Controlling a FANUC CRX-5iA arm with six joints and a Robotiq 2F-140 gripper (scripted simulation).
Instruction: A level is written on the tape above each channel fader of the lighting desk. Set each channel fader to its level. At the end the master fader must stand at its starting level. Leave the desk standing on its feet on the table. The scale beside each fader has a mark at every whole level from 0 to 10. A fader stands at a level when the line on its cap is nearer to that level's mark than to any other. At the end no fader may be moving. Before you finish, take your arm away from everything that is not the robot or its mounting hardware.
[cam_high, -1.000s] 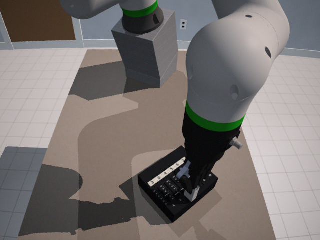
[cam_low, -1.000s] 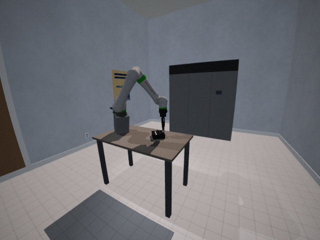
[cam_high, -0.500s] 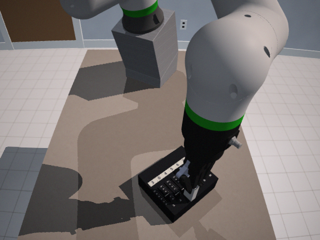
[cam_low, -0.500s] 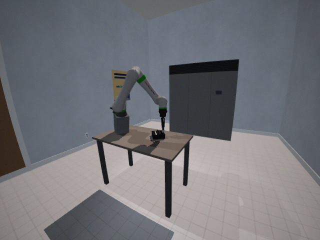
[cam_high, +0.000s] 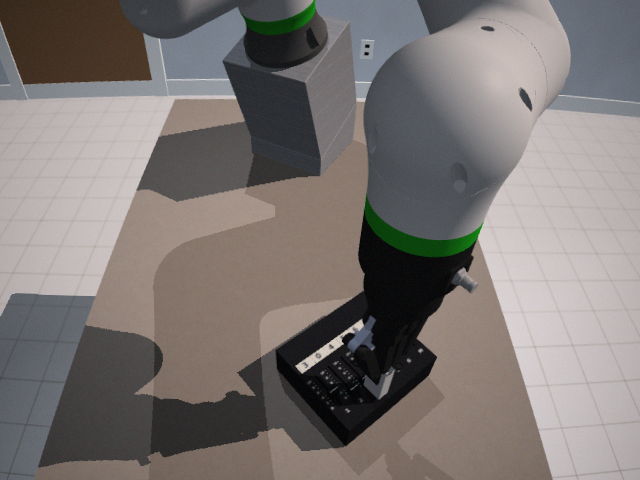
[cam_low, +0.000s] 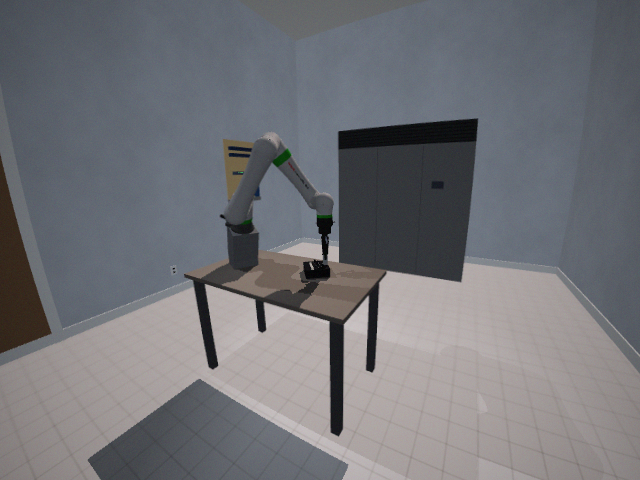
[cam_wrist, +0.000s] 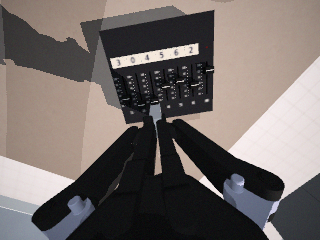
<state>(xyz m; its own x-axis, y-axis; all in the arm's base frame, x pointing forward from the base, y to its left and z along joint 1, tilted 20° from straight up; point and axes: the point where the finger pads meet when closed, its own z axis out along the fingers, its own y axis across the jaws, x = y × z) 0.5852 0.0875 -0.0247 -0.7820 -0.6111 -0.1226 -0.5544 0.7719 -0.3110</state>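
Right now my hand is 90 mm past the master fader, 40 mm to the right of it and 30 mm above it. From my hand the other things lie so: channel fader (30 mm below, 20 mm behind, 10 mm to the right).
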